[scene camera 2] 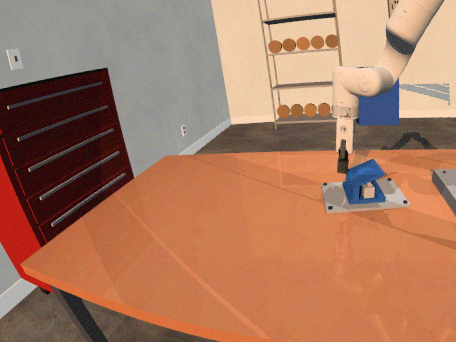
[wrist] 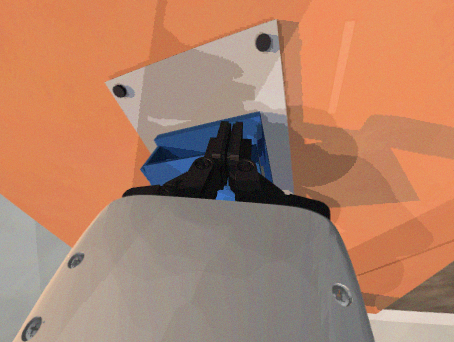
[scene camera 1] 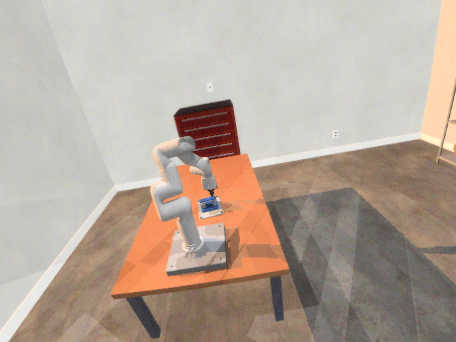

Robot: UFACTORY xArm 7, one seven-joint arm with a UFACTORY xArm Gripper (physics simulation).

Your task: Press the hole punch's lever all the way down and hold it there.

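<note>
The blue hole punch stands on a light grey plate. Its blue lever is tilted, with the end toward the robot base raised and the opposite end lower. A pale block shows under the lever. My gripper is shut and empty, pointing down. In scene camera 2 its tips are just left of the lever's low end, at about its height. In the wrist view the fingers cover part of the blue punch; whether they touch it I cannot tell.
The punch plate lies on the orange table, in front of the robot's grey base plate. A red drawer cabinet stands beyond the table's far end. A shelf rack stands by the wall.
</note>
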